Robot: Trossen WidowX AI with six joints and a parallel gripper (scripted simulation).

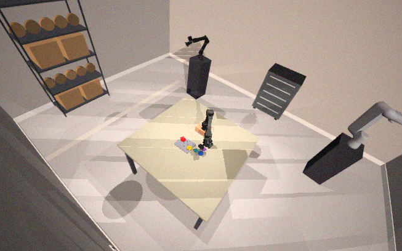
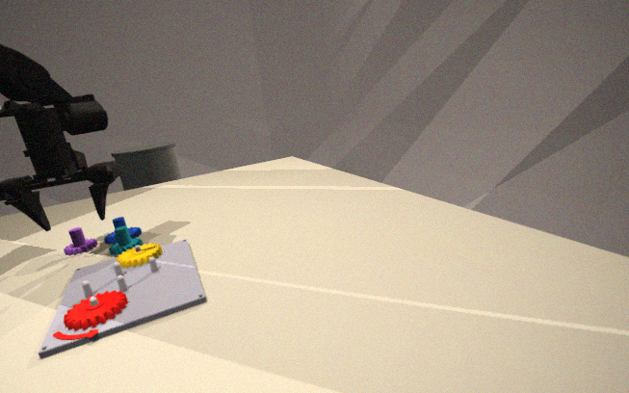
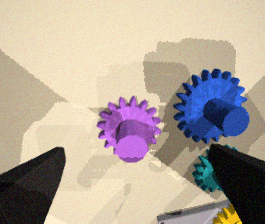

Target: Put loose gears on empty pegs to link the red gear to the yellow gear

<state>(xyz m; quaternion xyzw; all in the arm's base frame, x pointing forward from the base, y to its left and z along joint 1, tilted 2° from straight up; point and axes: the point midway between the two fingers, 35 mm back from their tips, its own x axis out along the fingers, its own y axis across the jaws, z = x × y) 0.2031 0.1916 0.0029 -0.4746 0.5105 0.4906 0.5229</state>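
Now: gripper tip 30 mm above the purple gear. Also, from my gripper tip: yellow gear (130 mm to the right, 120 mm ahead, 30 mm below); then teal gear (80 mm ahead, 60 mm to the right, 30 mm below); then blue gear (70 mm ahead, 30 mm below, 10 mm to the left).
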